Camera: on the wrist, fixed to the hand. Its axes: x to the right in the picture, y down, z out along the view.
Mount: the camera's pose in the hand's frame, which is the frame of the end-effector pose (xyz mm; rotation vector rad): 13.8 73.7 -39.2 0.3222 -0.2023 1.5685
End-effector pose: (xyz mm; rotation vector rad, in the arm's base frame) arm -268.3 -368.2 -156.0 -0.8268 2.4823 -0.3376
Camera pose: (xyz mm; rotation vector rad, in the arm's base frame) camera -334.8 -315.9 -155.9 1.1572 2.0450 -0.0377
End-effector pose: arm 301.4 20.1 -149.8 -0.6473 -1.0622 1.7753
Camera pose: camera 293.4 33.7 -232.9 0.9959 0.1474 -2.5789
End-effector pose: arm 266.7 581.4 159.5 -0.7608 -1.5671 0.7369
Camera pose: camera 309.2 637.5 112.6 -1.6606 -0.6913 2.1478
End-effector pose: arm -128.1 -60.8 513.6 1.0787 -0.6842 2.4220
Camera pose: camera -198.6 -94.9 481.5 -0.4798 0.7900 -1.7543
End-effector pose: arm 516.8 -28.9 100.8 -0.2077 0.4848 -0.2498
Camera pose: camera 523.4 31.7 42.1 0.4828 0.2862 1.2117
